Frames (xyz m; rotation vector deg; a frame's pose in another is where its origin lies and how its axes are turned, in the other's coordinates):
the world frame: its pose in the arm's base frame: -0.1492 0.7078 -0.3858 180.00 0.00 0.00
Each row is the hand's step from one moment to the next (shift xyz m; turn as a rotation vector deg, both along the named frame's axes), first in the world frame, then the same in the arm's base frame.
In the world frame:
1: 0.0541 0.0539 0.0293 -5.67 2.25 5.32
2: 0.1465 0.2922 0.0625 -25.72 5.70 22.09
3: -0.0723 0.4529 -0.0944 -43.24 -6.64 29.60
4: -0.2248 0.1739 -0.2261 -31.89 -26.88 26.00
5: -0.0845 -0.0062 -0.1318 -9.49 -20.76 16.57
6: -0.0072 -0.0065 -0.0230 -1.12 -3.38 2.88
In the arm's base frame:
1: 0.0541 -0.0539 -0.0293 -5.67 -2.25 -5.32
2: 0.1465 -0.2922 -0.0625 -25.72 -5.70 -22.09
3: -0.0723 -0.4529 0.0944 -43.24 6.64 -29.60
4: -0.2248 -0.1739 0.2261 -31.89 26.88 -26.00
5: -0.0845 0.0062 0.1318 -9.49 20.76 -16.57
6: -0.0072 0.0065 0.0230 -1.12 3.38 -2.88

